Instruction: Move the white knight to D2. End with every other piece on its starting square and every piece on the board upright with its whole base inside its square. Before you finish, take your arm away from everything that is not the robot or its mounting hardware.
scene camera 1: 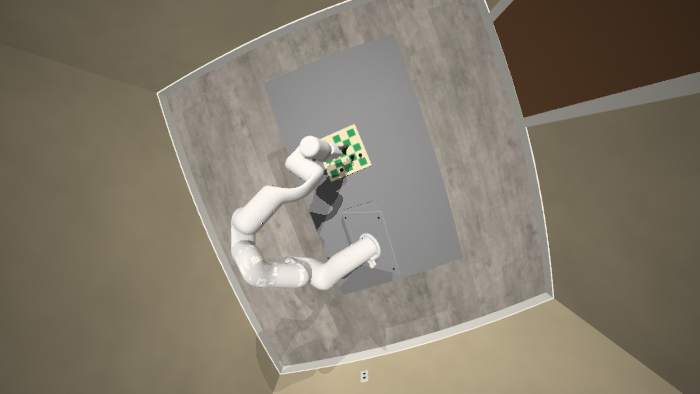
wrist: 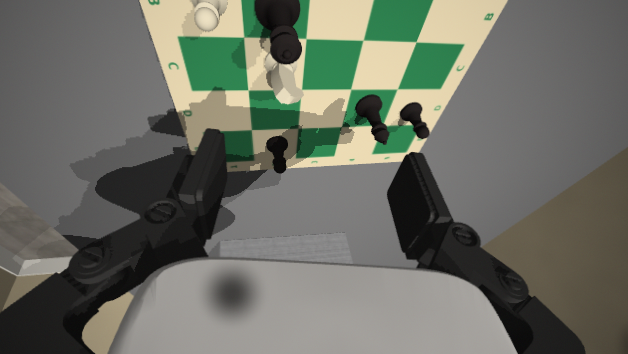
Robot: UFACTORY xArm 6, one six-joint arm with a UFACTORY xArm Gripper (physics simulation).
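Pixels of known places: gripper, fingertip midpoint: [wrist: 314, 163]; arm's base, origin of the base link: [scene camera 1: 370, 245].
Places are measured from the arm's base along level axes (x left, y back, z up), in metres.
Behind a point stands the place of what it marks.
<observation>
The white knight [wrist: 285, 82] @[y -0.442, x -0.011, z -0.136 m] stands on C2 in the wrist view, partly hidden by a tall black piece [wrist: 278, 12] @[y -0.477, x -0.009, z -0.146 m] on B2. D2, the green square just below the knight, is partly shadowed; the knight's head overlaps it in the picture. The chessboard [scene camera 1: 351, 132] @[y -0.509, x -0.128, z -0.166 m] [wrist: 332, 65] @[y -0.434, x -0.047, z -0.166 m] lies on the grey surface. My gripper [scene camera 1: 335, 161] @[y -0.435, x -0.020, z -0.079 m] [wrist: 314, 163] @[y -0.435, x -0.020, z -0.079 m] is open and empty, over the board in the scene view. A black pawn [wrist: 277, 146] @[y -0.366, x -0.007, z -0.157 m] stands on E2 between the fingers in the picture, not gripped. The knight is hard to make out in the scene view.
A taller black piece [wrist: 370, 107] @[y -0.403, x -0.080, z -0.157 m] stands on D4 and a black pawn [wrist: 412, 112] @[y -0.395, x -0.119, z -0.158 m] on D5. A white piece [wrist: 207, 16] @[y -0.479, x 0.025, z -0.135 m] stands on B1, cut by the frame's top. The arm's mounting plate [scene camera 1: 370, 220] @[y -0.119, x -0.050, z 0.042 m] lies below the board in the scene view.
</observation>
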